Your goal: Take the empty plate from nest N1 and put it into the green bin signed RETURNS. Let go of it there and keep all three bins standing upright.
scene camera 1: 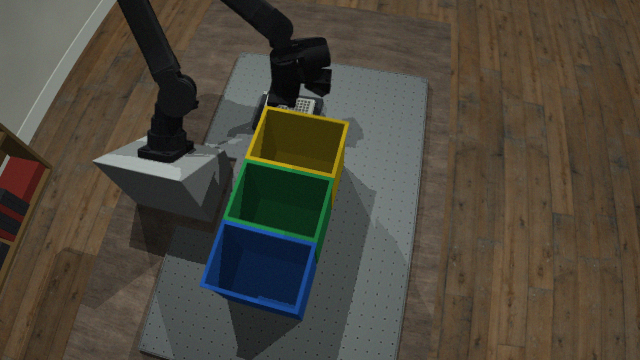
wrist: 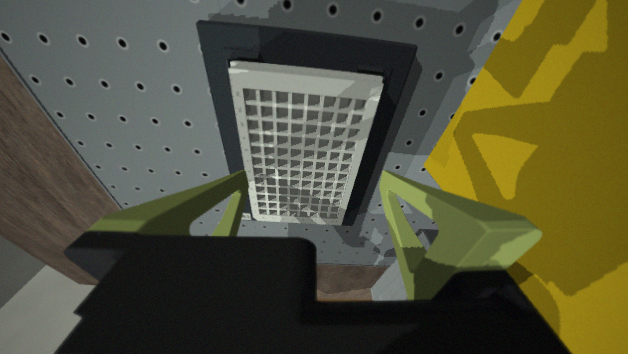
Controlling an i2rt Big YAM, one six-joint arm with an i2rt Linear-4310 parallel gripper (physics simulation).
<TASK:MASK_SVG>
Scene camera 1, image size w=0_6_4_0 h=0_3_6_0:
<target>yellow bin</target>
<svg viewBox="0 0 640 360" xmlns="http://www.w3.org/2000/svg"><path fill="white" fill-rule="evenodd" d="M265 106L245 159L334 178L331 191L332 210L344 166L345 138L349 122Z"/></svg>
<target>green bin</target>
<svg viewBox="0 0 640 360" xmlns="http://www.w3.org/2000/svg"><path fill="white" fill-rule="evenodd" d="M244 159L223 219L317 243L315 260L318 263L331 215L331 191L334 178Z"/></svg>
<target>blue bin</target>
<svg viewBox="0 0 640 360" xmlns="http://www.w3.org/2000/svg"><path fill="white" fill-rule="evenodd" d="M222 219L199 286L213 290L227 300L302 321L316 272L315 250L317 243Z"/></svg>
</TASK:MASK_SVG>
